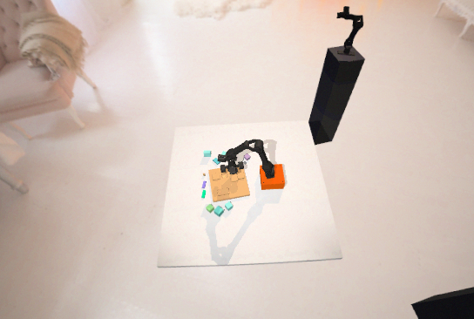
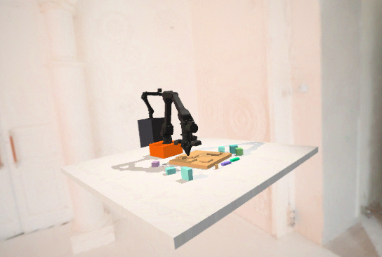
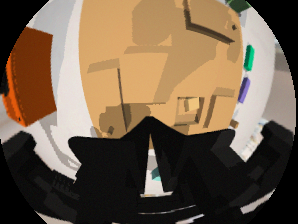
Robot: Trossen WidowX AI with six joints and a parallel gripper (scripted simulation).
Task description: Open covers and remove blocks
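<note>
My gripper tip is now 5 cm short of the tan puzzle board, 7 cm to the right of it and 2 cm above it. The rest, counted from my gripper tip: purple bar (25 cm ahead, 3 cm to the left, 4 cm below); green bar (27 cm ahead, 12 cm to the left, 4 cm below); purple block (16 cm behind, 14 cm to the right, 3 cm below).
</note>
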